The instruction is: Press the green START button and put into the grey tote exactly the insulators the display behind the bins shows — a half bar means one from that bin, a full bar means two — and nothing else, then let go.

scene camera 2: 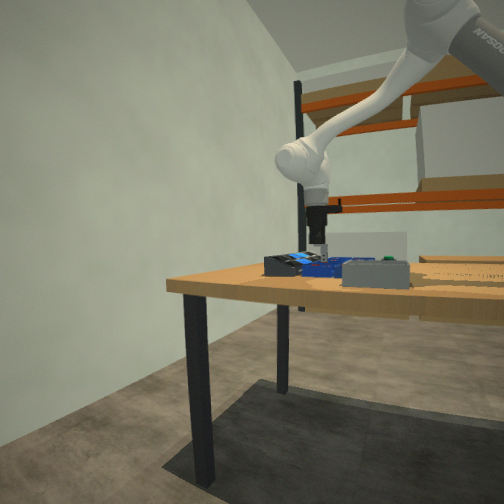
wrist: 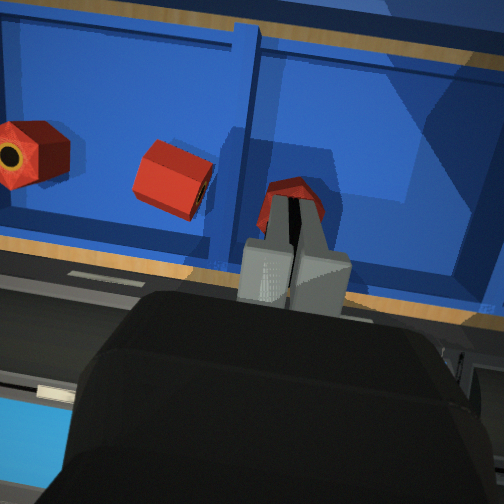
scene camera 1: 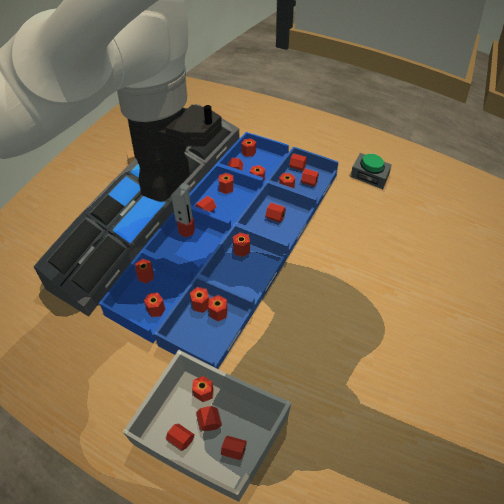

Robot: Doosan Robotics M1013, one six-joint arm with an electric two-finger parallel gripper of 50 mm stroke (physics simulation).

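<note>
My gripper (scene camera 1: 183, 216) hangs over a left-row compartment of the blue bin tray (scene camera 1: 220, 240). Its two fingers (wrist: 294, 210) are pressed almost together. A red insulator (wrist: 290, 192) lies just beyond the tips and shows on both sides of them, not between them; it also shows in scene camera 1 (scene camera 1: 186, 229). The grey tote (scene camera 1: 207, 425) at the front holds several red insulators. The display (scene camera 1: 127, 215) behind the bins shows blue bars (scene camera 1: 136, 219). The green START button (scene camera 1: 373, 162) sits to the right of the tray.
The other tray compartments hold red insulators, one to three each, such as a hex one (scene camera 1: 241, 244) and a block (scene camera 1: 275, 211). In the wrist view two insulators (wrist: 172, 179) lie in the compartment to the left. Scene camera 2 shows the table edge (scene camera 2: 300, 292) and shelving behind.
</note>
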